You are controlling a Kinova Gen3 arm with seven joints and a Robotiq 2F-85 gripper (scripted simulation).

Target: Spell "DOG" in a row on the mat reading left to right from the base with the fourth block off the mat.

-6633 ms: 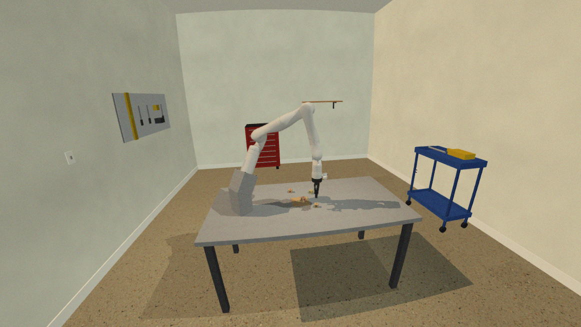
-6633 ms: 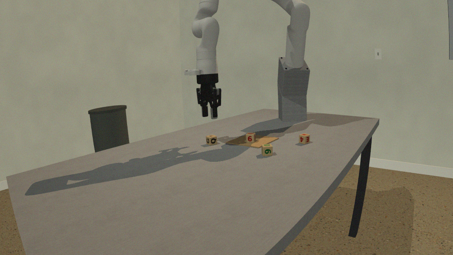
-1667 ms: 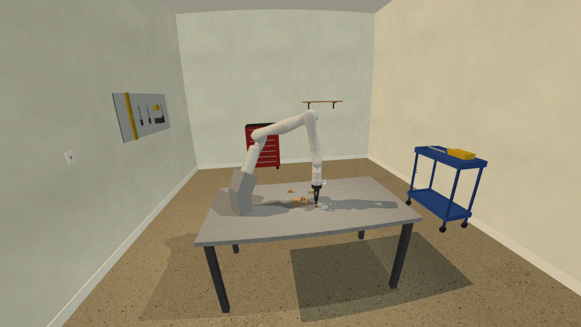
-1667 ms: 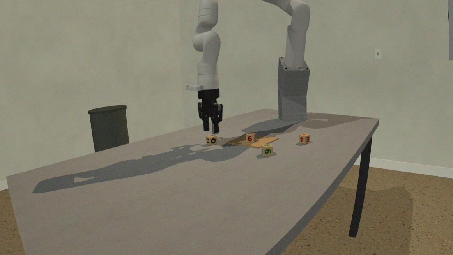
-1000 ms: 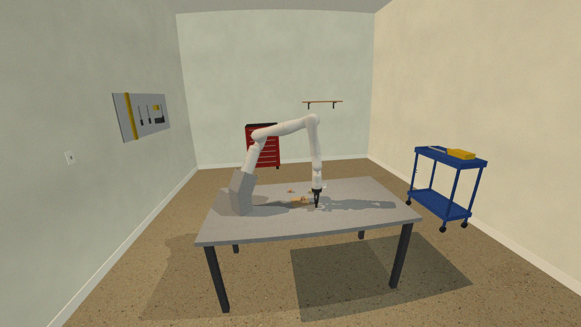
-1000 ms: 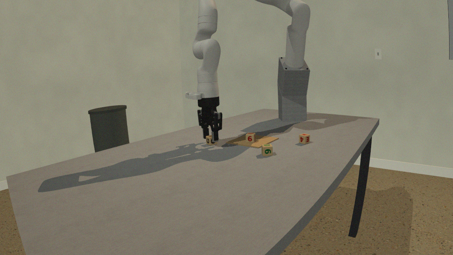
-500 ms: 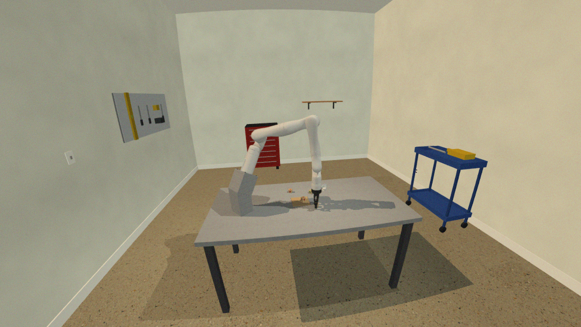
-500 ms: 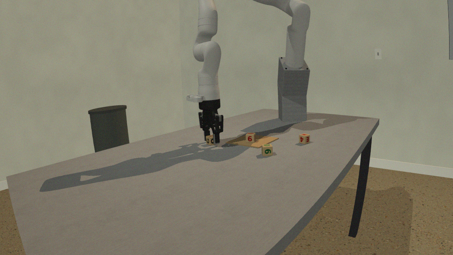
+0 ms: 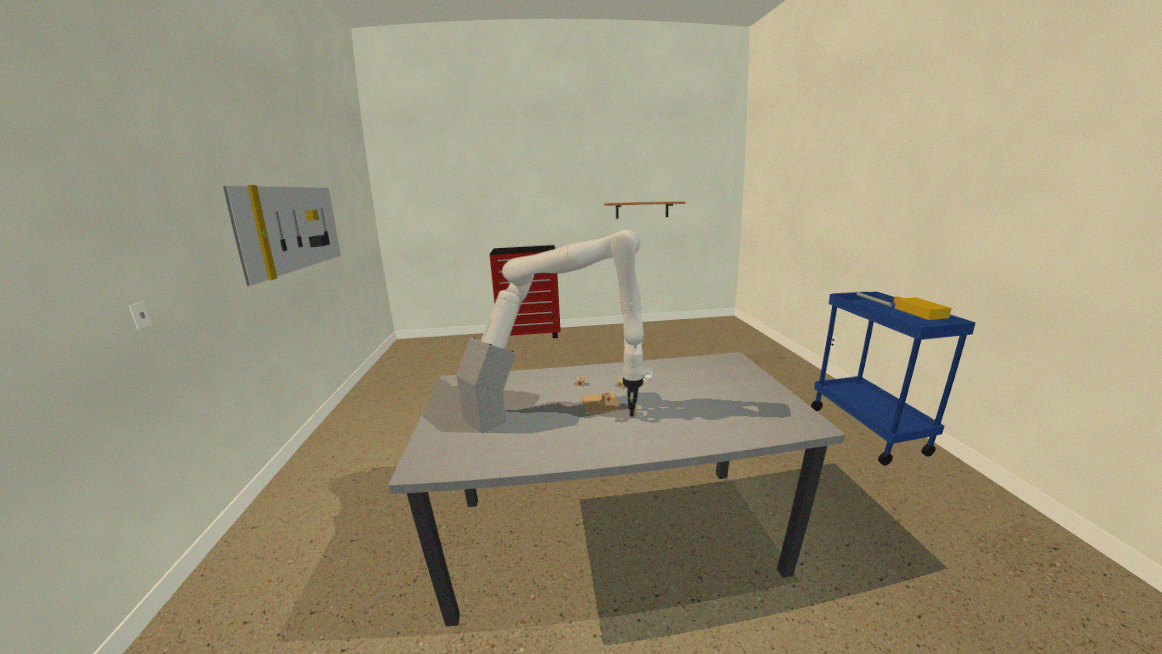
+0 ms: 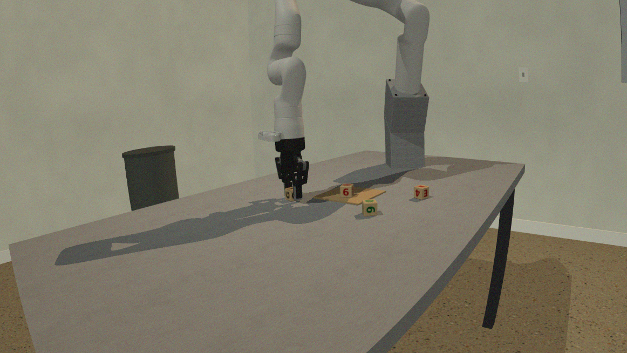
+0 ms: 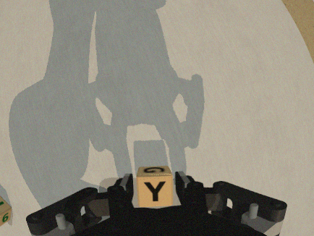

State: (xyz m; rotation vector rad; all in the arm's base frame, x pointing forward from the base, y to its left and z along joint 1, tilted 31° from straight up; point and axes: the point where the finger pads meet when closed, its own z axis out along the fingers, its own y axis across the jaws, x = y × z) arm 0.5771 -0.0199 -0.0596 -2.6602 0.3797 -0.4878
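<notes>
Now: the G block right at my hand. Also, from my hand: O block: 10 cm to the left, 9 cm behind; tan mat: 12 cm behind, 9 cm to the left, 2 cm below; D block: 24 cm to the left, 1 cm behind.
</notes>
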